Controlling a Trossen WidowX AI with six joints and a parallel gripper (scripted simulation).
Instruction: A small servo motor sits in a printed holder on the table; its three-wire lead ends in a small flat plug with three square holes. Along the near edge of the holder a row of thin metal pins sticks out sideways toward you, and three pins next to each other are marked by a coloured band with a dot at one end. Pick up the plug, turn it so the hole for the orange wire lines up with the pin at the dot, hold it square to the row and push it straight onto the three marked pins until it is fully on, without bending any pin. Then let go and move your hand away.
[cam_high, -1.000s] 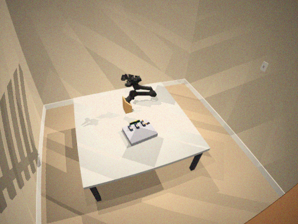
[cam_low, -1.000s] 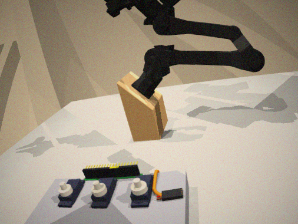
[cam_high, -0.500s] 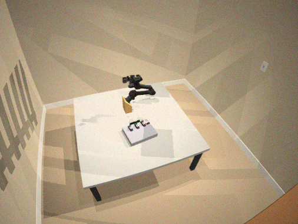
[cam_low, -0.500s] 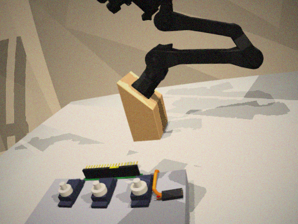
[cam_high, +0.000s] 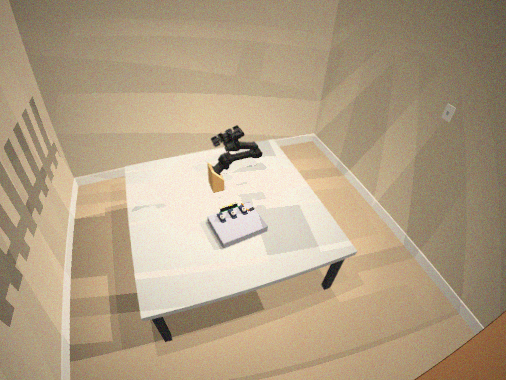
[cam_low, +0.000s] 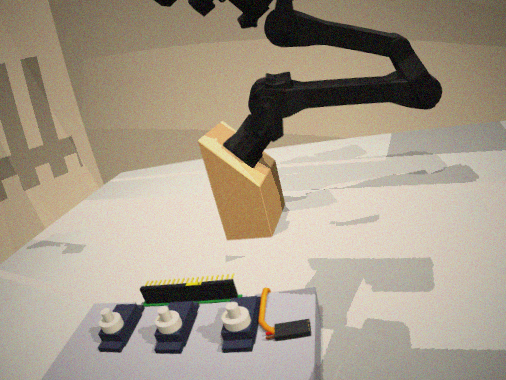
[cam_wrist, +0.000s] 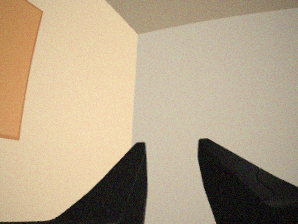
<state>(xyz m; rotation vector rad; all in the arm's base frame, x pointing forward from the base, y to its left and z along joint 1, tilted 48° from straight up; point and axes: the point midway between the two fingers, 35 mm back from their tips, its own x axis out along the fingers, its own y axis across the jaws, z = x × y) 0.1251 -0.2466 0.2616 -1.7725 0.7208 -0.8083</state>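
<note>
My gripper tip is 160 mm short of the yellow band and 450 mm above it. The rest, counted from my gripper tip: grey printed holder: 320 mm ahead, 10 mm to the left, 500 mm below; then black header: 160 mm ahead, 20 mm to the right, 460 mm below.
</note>
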